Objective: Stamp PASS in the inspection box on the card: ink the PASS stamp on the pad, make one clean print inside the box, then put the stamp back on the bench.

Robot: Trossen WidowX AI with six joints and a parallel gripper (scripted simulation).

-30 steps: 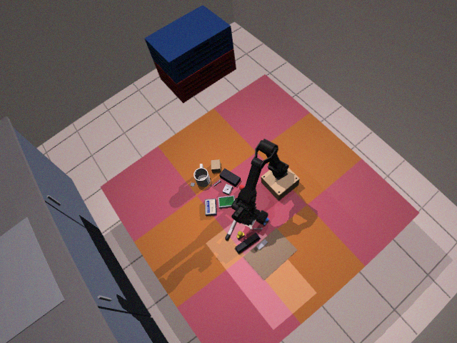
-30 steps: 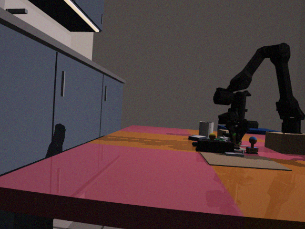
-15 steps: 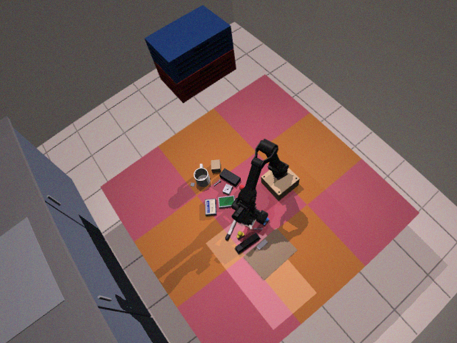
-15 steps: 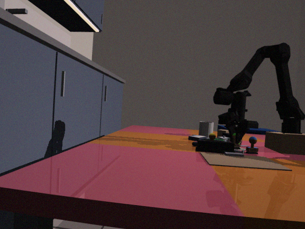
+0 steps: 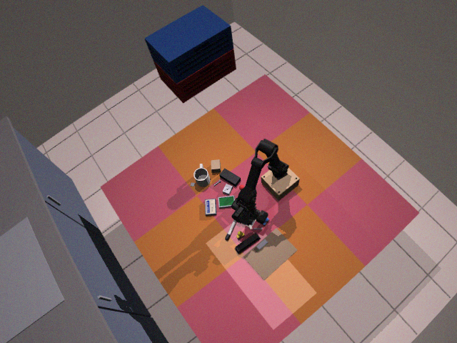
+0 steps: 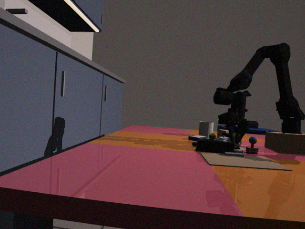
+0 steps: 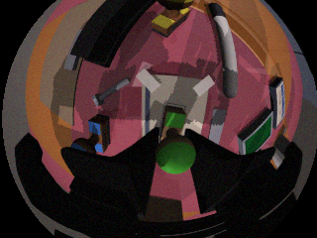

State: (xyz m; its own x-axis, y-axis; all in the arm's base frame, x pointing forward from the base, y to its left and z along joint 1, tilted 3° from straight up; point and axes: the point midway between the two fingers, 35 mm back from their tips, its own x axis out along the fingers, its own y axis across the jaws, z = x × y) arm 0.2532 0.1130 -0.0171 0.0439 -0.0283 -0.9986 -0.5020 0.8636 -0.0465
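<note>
My gripper tip is 20 mm above the white card. From my gripper tip the other things lie so: blue-knobbed stamp: 60 mm behind, 60 mm to the left; then green-knobbed stamp: right at my gripper tip; then ruler: 10 mm behind, 80 mm to the right, 20 mm below.
</note>
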